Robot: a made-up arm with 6 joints.
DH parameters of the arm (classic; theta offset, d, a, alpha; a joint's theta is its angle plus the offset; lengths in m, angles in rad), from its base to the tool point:
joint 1: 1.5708 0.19 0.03 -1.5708
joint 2: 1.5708 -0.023 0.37 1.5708
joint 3: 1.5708 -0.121 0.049 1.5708
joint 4: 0 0.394 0.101 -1.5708
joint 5: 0 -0.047 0.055 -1.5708
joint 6: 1.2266 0 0.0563 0
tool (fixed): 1.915 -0.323 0 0
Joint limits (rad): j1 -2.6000..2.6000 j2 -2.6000..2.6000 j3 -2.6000..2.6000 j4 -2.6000..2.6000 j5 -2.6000..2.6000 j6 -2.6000..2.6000
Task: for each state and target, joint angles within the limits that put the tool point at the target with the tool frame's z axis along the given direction. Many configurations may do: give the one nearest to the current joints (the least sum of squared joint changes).
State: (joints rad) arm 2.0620 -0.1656 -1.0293 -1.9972 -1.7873 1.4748
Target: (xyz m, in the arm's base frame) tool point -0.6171 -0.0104 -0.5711 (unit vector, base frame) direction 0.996 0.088 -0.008
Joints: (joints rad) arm 1.9780 -0.6106 -0.2489 -1.3550 -0.9291 1.1632
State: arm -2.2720 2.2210 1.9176 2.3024 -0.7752 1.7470
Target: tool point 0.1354 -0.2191 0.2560 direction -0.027 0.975 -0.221
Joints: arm -2.3600 2.4259 2.6000 2.3882 -1.6582 1.1433
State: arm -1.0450 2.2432 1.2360 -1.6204 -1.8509 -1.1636
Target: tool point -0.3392 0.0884 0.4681 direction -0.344 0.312 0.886
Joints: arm -1.3439 2.3502 0.7398 -2.1092 -2.5983 -1.2256
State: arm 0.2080 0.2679 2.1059 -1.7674 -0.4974 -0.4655
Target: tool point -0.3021 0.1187 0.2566 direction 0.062 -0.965 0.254
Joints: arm 0.2374 0.7952 2.5311 -2.0348 -1.2493 -0.8744
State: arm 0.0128 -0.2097 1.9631 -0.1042 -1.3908 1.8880
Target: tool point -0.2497 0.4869 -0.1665 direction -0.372 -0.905 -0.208
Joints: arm -0.0376 -0.8812 1.3398 -0.8623 -1.7689 1.8451
